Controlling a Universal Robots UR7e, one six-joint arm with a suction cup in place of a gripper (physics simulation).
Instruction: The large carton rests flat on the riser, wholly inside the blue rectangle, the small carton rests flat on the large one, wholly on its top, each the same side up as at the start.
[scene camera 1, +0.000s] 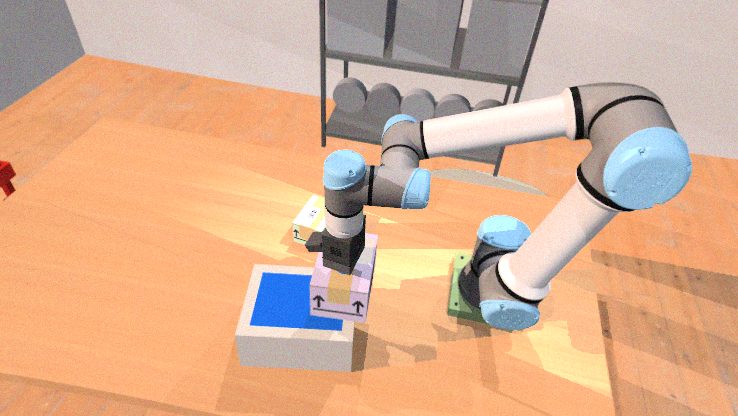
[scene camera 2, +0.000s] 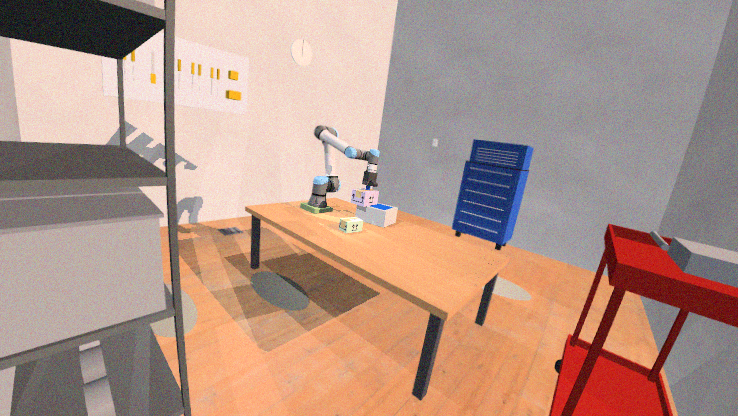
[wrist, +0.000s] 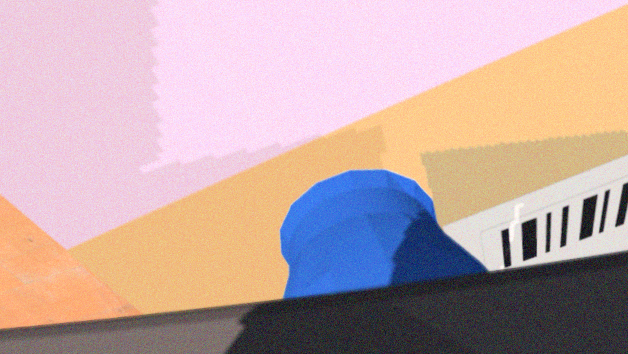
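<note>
The large pink carton (scene camera 1: 338, 297) (scene camera 2: 363, 197) (wrist: 250, 75), arrows up, is at the right end of the pale riser (scene camera 1: 294, 351) (scene camera 2: 385, 217). It covers part of the blue rectangle (scene camera 1: 281, 302) (scene camera 2: 383, 206) and juts past the riser's right edge in scene camera 1. Whether its underside touches the riser is hard to tell. My gripper (scene camera 1: 342, 271) (scene camera 2: 368, 187) (wrist: 352, 225), a blue suction cup with its suction off, is at the carton's top, over the tape; any small gap is hidden. The small pale carton (scene camera 1: 307, 219) (scene camera 2: 350, 225) stands on the table behind, arrows up, partly hidden by my wrist.
The wooden table (scene camera 1: 129, 232) (scene camera 2: 403, 258) carries the riser, cartons and the arm's green base plate (scene camera 1: 459, 304) (scene camera 2: 312, 208). A grey shelf rack (scene camera 1: 323, 103) stands behind the table. A red cart (scene camera 2: 627, 266) and a blue drawer cabinet (scene camera 2: 488, 198) stand off the table.
</note>
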